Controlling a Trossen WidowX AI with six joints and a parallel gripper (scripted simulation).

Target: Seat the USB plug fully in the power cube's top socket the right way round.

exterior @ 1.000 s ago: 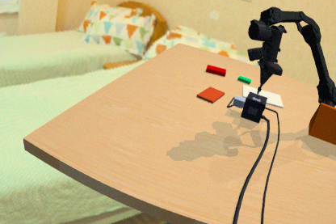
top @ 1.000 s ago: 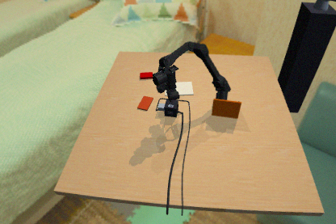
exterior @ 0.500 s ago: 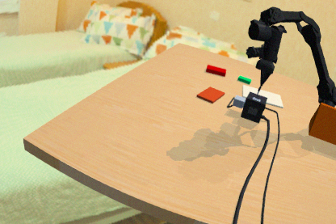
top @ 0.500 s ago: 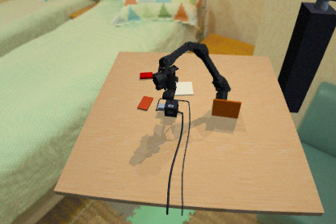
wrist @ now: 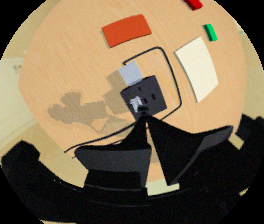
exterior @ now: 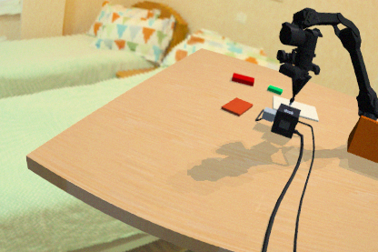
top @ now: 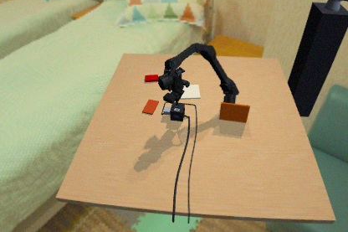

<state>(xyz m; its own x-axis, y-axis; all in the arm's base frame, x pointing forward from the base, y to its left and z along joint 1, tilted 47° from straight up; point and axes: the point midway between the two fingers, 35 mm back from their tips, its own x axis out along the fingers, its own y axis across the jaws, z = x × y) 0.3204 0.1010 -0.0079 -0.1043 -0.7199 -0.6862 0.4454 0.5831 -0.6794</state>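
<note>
Right now my gripper tip is 2 cm above the USB plug. The rest, counted from my gripper tip: grey USB socket 7 cm below; orange-red tile 18 cm ahead, 13 cm below, 8 cm to the right; white sheet 25 cm to the right, 13 cm below, 3 cm behind.
</note>
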